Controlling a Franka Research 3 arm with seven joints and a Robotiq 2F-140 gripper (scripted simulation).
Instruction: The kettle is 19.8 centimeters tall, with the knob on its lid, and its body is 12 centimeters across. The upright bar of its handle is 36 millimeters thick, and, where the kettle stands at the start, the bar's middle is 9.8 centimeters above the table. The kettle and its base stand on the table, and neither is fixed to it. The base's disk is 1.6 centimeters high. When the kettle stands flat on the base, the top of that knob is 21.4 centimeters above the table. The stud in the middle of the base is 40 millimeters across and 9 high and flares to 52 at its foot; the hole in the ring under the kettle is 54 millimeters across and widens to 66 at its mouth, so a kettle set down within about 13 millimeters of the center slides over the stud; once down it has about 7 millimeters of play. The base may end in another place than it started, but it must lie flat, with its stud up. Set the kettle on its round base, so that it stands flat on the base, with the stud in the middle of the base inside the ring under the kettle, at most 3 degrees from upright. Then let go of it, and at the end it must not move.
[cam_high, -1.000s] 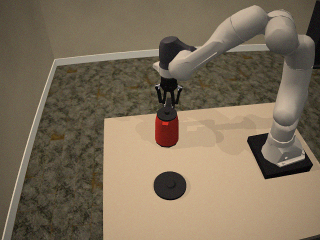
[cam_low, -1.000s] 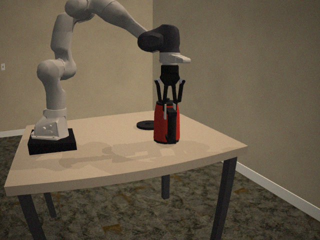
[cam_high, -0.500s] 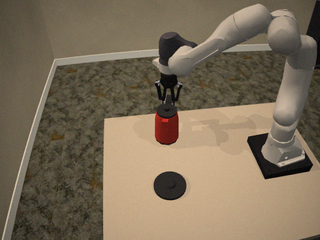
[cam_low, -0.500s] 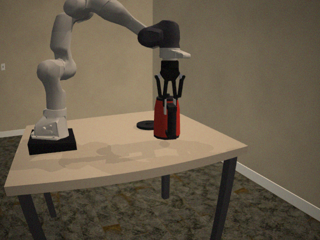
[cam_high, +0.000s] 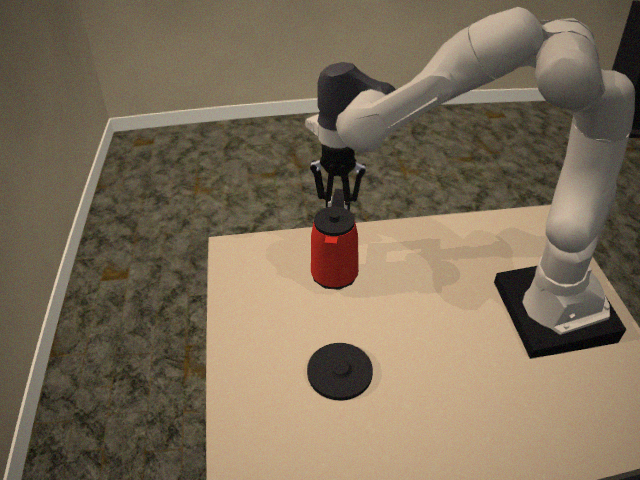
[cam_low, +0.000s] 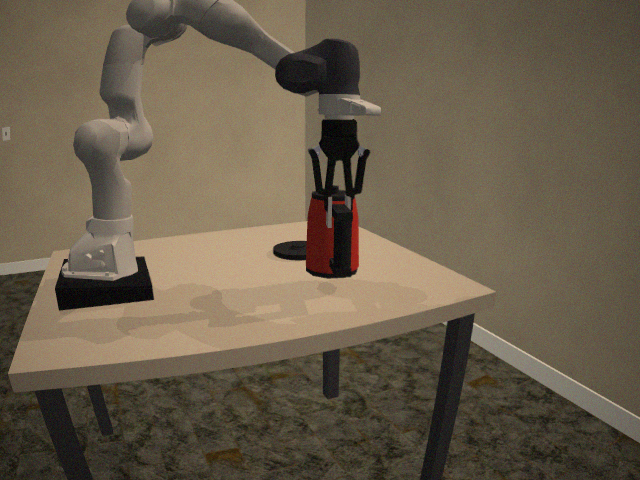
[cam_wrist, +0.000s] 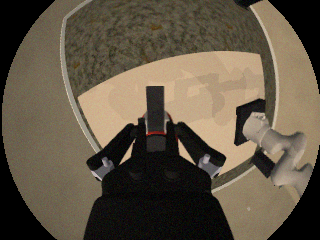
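Now: the red kettle 1 cm ahead of my hand, 3 cm to the left of it and 6 cm below it. From my hand the other things lie so: round kettle base 2 cm ahead, 35 cm to the left, 18 cm below.
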